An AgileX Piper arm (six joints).
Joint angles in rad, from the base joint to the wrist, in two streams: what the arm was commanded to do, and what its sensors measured. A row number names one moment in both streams.
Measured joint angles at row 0:
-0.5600, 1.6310, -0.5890, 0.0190, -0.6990, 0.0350
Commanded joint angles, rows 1 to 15:
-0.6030, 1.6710, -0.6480, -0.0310, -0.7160, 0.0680
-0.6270, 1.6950, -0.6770, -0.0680, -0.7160, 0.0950
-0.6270, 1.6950, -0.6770, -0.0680, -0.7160, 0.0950
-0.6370, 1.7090, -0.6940, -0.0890, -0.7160, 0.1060
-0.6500, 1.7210, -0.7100, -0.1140, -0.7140, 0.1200
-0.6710, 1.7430, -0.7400, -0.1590, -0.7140, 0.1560
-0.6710, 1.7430, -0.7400, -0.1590, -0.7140, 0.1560
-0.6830, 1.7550, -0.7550, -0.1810, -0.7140, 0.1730
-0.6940, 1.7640, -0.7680, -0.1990, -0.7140, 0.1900
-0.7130, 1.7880, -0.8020, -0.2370, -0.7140, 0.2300
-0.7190, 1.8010, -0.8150, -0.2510, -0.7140, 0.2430
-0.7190, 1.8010, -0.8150, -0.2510, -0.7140, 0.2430
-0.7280, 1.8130, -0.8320, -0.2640, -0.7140, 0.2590
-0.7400, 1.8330, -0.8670, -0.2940, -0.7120, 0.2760
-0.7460, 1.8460, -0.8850, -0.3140, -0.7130, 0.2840
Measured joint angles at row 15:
-0.7280, 1.8220, -0.8400, -0.2580, -0.6990, 0.2550
